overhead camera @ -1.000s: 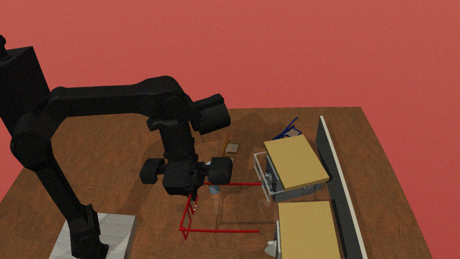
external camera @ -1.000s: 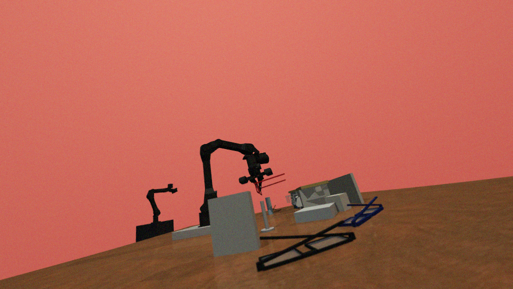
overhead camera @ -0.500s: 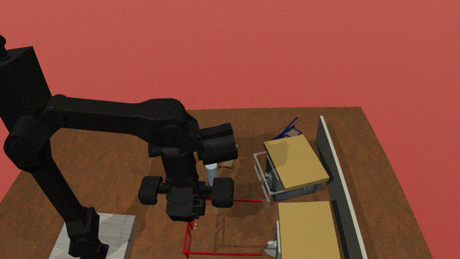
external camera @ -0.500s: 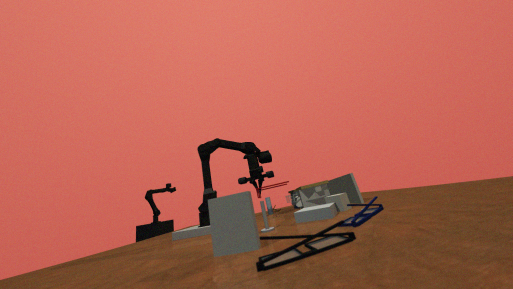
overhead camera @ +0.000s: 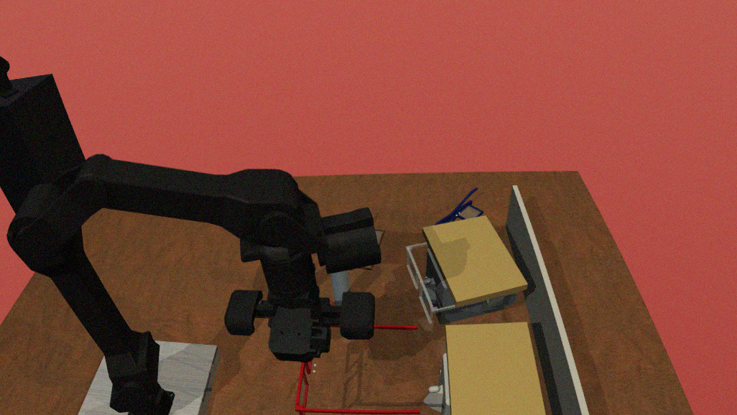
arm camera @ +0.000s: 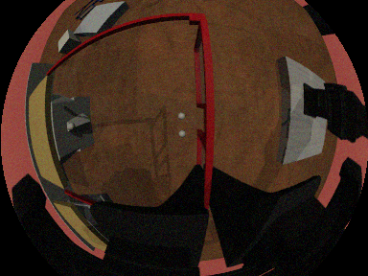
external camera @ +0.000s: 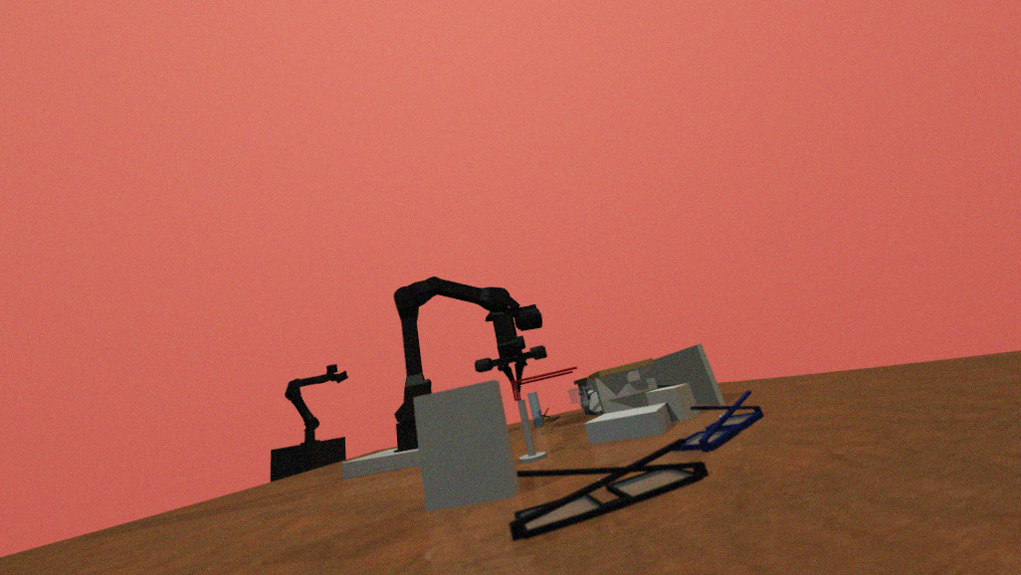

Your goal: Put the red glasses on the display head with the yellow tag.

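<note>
The display head lies 22 cm ahead of my gripper tip, 3 cm to the right of it and 5 cm below it. The rest, counted from my gripper tip: white wall (36 cm ahead, 9 cm to the left, 5 cm below); pale blue cylinder (2 cm ahead, 18 cm to the left, 5 cm below).
</note>
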